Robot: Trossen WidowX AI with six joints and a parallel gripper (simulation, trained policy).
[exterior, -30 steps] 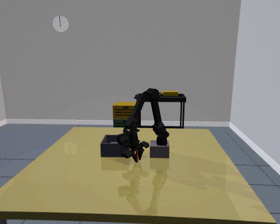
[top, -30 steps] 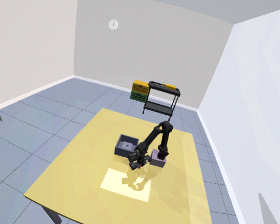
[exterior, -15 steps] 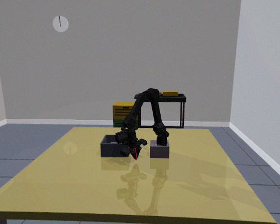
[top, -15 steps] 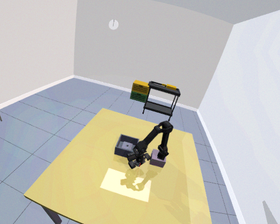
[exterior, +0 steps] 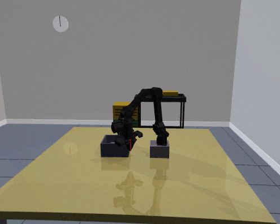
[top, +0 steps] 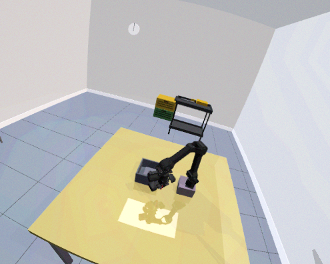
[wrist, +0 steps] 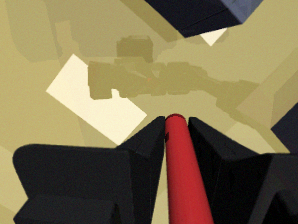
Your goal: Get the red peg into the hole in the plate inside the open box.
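Right now the dark box is 140 mm ahead of my gripper tip, 130 mm to the right of it and 50 mm below it. From my gripper tip the other things lie so: red peg 10 mm to the left, 30 mm above.
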